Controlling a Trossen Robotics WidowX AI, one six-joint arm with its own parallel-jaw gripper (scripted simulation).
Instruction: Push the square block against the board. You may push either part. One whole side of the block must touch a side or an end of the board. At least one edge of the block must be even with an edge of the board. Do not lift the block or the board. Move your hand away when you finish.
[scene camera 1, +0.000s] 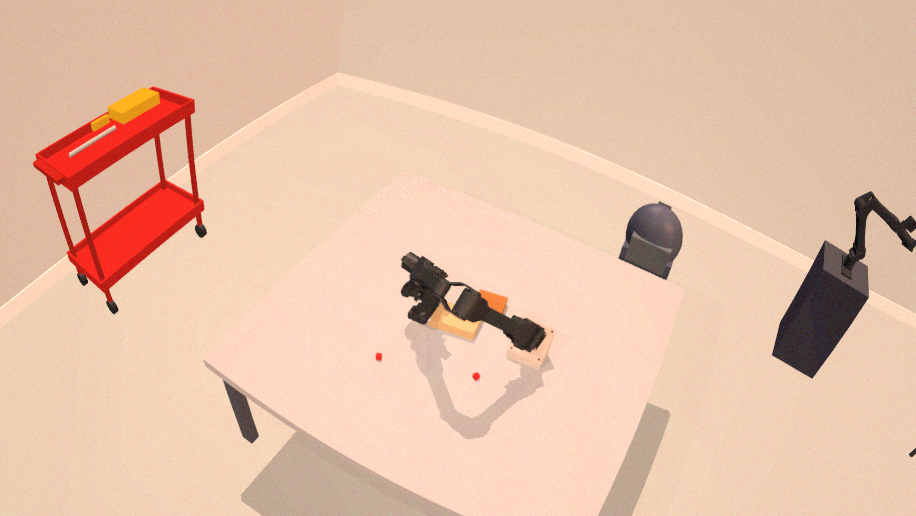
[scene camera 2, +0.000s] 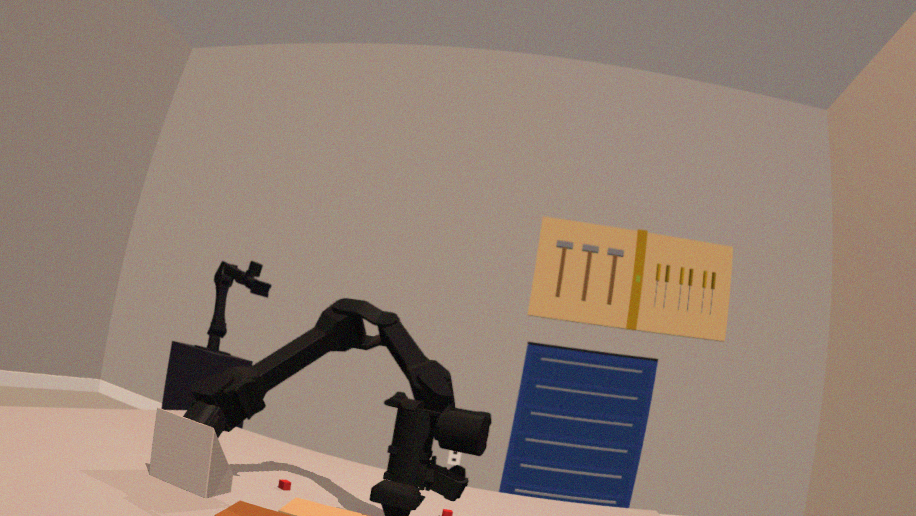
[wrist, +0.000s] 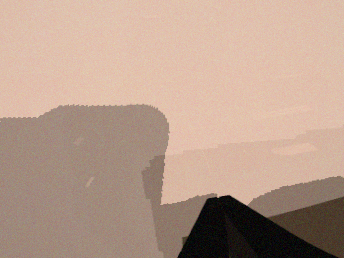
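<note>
I can see my gripper (scene camera 1: 426, 319) here, together with a tan board (scene camera 1: 440, 319). My gripper (wrist: 219, 207) is visible to me there as well.
</note>
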